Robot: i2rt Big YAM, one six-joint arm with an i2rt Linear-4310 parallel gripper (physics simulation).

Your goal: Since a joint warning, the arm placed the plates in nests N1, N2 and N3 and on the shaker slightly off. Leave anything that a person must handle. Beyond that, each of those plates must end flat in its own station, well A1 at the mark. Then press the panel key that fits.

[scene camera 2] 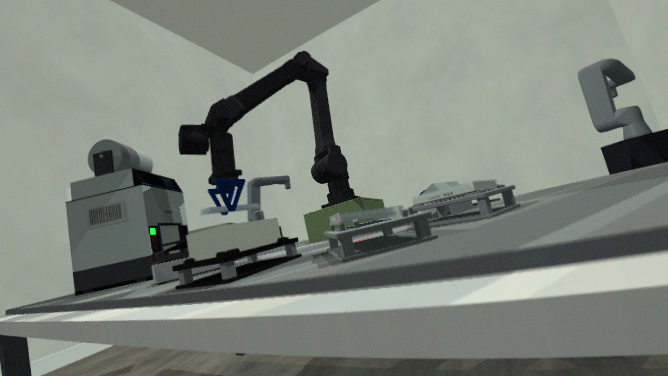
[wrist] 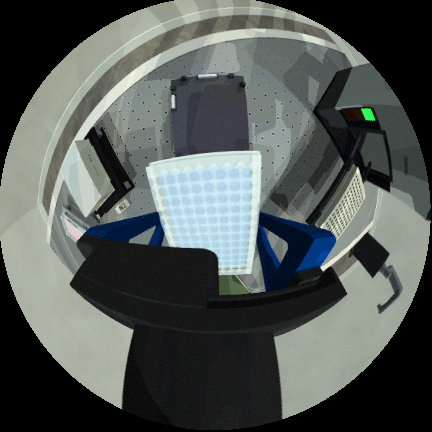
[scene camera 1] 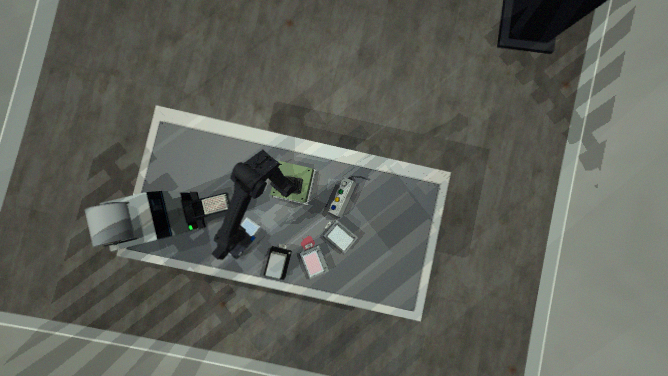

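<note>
My gripper [scene camera 1: 248,231] [scene camera 2: 227,206] [wrist: 209,216] is shut on a pale blue well plate [scene camera 1: 251,226] [scene camera 2: 206,211] [wrist: 206,205], held roughly level above the table. The dark shaker [wrist: 212,115] shows beyond the plate in the wrist view, partly hidden by it. The black nest N2 [scene camera 1: 286,265] [wrist: 122,186] bears a tall off-white plate [scene camera 1: 276,265] [scene camera 2: 235,239] [wrist: 90,177]. A pink plate [scene camera 1: 313,262] [wrist: 75,228] sits in a grey nest, a red tag [scene camera 1: 308,242] beside it. A pale plate [scene camera 1: 340,237] sits in another grey nest. Well A1 marks are too small to tell.
The key panel [scene camera 1: 342,197] has green, yellow, blue and pale keys. At the left stands a large machine [scene camera 1: 137,220] [scene camera 2: 112,225] with a green light; a beige plate [scene camera 1: 215,204] [wrist: 345,204] lies on its tray. The arm's green base [scene camera 1: 305,175] [scene camera 2: 367,204] is at the back.
</note>
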